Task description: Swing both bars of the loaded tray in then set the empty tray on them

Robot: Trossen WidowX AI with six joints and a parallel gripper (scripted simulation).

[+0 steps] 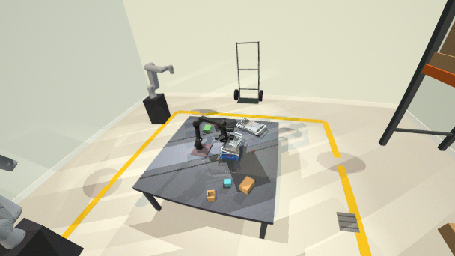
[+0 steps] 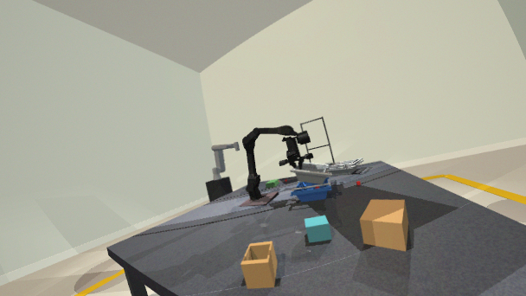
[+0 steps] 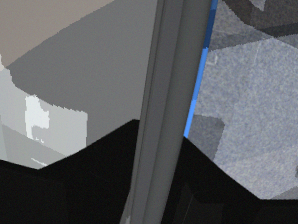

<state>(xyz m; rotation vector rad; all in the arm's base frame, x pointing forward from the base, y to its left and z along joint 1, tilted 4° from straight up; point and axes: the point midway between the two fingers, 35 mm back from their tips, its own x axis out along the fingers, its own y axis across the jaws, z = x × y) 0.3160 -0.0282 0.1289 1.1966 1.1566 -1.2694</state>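
Now: gripper tip 7 cm short of the grey tray and 1 cm below it. Also, from my gripper tip: red block (29 cm ahead, 11 cm below, 1 cm to the left); then orange box (43 cm to the right, 24 cm ahead, 8 cm below); then teal cube (41 cm to the right, 9 cm below, 7 cm ahead).
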